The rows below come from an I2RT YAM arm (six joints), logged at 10 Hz.
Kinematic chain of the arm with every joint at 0, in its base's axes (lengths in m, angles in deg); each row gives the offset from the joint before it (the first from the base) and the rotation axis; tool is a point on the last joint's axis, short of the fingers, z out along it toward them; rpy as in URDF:
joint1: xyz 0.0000 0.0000 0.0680 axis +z
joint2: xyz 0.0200 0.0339 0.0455 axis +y
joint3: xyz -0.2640 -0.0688 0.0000 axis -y
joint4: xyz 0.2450 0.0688 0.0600 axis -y
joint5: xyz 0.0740 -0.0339 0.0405 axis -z
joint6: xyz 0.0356 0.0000 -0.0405 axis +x
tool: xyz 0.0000 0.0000 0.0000 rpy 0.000 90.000 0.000
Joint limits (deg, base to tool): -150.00..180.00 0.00..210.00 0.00..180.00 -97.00..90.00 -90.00..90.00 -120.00..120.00
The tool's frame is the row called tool.
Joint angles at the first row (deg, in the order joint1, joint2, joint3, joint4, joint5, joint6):
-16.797 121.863 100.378 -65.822 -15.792 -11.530
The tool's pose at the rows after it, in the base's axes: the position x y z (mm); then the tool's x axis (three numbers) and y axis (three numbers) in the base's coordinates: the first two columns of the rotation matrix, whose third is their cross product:
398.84 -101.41 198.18 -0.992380 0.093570 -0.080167 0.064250 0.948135 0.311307
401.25 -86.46 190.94 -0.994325 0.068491 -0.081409 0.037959 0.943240 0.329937
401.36 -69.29 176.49 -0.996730 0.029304 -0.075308 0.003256 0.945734 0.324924
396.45 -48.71 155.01 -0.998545 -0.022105 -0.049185 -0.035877 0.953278 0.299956
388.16 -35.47 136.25 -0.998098 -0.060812 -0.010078 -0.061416 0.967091 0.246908
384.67 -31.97 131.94 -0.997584 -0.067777 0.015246 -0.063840 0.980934 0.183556
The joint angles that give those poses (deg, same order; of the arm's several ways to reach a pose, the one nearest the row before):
-15.857 121.798 100.749 -67.854 -18.720 -11.026
-13.846 121.775 98.999 -66.083 -19.835 -10.502
-11.464 121.775 95.678 -63.003 -19.464 -10.349
-8.557 121.776 90.716 -59.242 -17.693 -10.305
-6.503 121.775 86.323 -56.511 -14.174 -10.306
-5.694 121.600 85.100 -56.140 -10.284 -9.738

